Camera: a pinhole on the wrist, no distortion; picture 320 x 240 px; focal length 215.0 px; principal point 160.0 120.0 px. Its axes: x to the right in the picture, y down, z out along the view. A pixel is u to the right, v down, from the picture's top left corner.
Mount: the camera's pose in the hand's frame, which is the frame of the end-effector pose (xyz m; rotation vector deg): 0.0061 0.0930 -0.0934 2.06 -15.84 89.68
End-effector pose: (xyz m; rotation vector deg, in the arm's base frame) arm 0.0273 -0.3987 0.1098 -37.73 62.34 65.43
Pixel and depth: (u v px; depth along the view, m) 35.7 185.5 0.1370
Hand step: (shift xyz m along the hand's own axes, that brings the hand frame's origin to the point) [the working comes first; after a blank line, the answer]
In the camera's frame: -0.0792 0.0417 0.1370

-0.0544 -0.0112 0.0174
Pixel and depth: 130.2 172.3 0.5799
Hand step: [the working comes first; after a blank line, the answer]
In the camera's frame: -0.0804 0.1411 0.5799

-0.2195 -0.0984 0.4311
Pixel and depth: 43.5 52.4 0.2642
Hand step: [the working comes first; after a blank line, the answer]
In the camera's frame: -0.1432 -0.0831 0.2642

0.0509 -0.1004 0.1470
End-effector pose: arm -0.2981 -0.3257 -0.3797 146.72 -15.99 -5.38
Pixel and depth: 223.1 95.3 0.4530
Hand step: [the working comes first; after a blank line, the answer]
In the camera's frame: 0.1330 -0.0520 0.4530

-0.0134 0.1334 0.3794
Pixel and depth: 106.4 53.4 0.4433
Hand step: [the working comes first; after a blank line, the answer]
In the camera's frame: -0.1105 -0.1373 0.4433

0.0769 -0.1043 0.3351
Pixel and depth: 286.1 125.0 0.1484
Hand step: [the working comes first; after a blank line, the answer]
In the camera's frame: 0.0870 0.0035 0.1484

-0.0214 0.1491 0.0669
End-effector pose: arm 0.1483 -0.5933 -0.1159 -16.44 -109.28 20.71
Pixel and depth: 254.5 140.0 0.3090
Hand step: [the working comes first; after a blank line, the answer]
In the camera's frame: 0.1358 0.0287 0.3090

-0.0715 0.1656 0.2282
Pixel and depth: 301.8 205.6 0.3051
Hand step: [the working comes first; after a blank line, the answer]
In the camera's frame: 0.2012 0.1215 0.3051

-0.1638 0.2316 0.2232
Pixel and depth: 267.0 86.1 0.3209
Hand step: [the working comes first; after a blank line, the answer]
In the camera's frame: 0.1597 -0.0506 0.3209

0.0046 0.1857 0.2565
